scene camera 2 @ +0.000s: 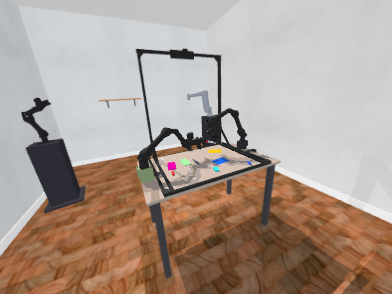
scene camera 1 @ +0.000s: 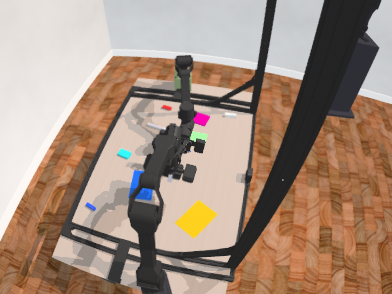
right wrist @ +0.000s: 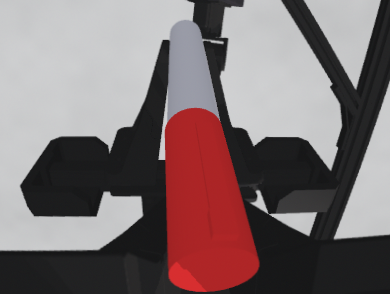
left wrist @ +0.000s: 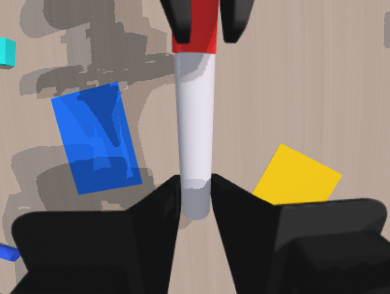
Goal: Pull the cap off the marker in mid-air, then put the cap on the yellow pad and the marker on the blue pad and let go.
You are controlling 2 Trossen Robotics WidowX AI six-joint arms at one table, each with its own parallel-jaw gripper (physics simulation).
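Note:
The marker's white body is level above the table, with its red cap on one end. My left gripper is shut on the body's far end. My right gripper is shut on the red cap, its fingertips close on either side. In the right wrist view the cap hides those fingertips. The yellow pad and the blue pad lie flat on the table below.
A magenta pad and a green pad lie under the right arm. A cyan block, a red piece, a white piece, a small blue piece and a grey rod lie on the table.

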